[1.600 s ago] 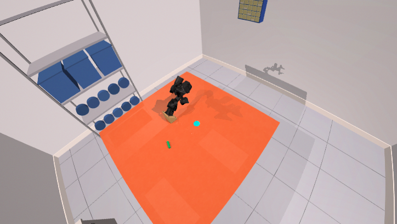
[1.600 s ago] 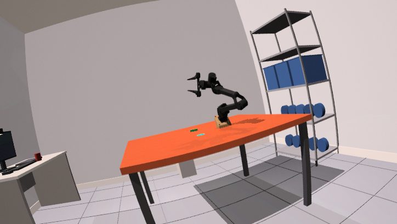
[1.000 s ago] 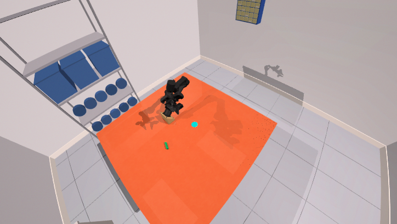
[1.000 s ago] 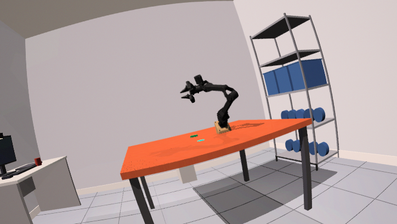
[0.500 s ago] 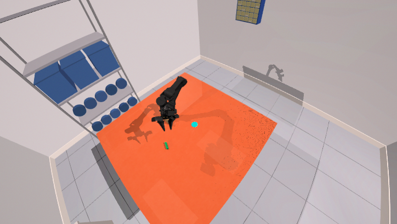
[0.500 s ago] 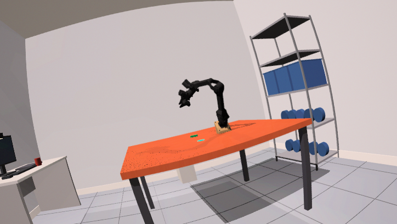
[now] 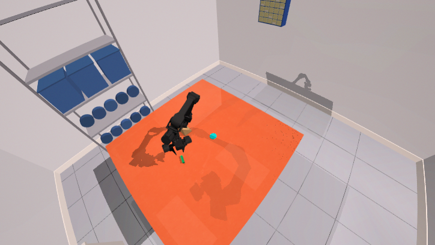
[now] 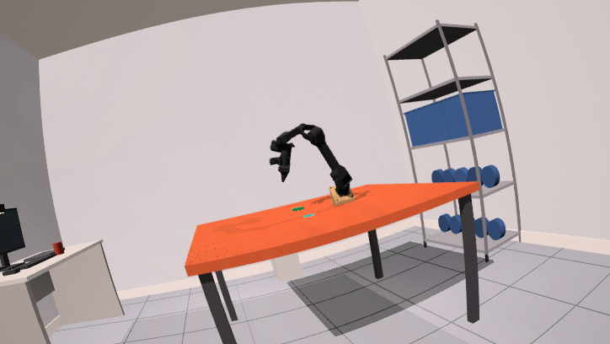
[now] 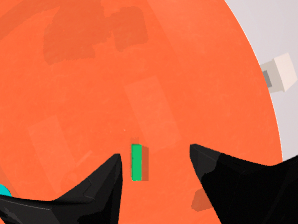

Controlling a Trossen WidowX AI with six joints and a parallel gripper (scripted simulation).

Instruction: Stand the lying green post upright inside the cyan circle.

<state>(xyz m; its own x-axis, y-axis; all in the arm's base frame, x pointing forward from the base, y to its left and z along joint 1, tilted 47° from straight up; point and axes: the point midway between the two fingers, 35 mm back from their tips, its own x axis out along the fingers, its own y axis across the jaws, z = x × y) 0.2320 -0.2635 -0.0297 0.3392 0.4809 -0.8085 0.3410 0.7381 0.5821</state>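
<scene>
Now: the green post 170 mm below my gripper tip, 50 mm behind it and 10 mm to the left of it. The rest, counted from my gripper tip: cyan circle 320 mm to the left, 180 mm below, 10 mm behind.
</scene>
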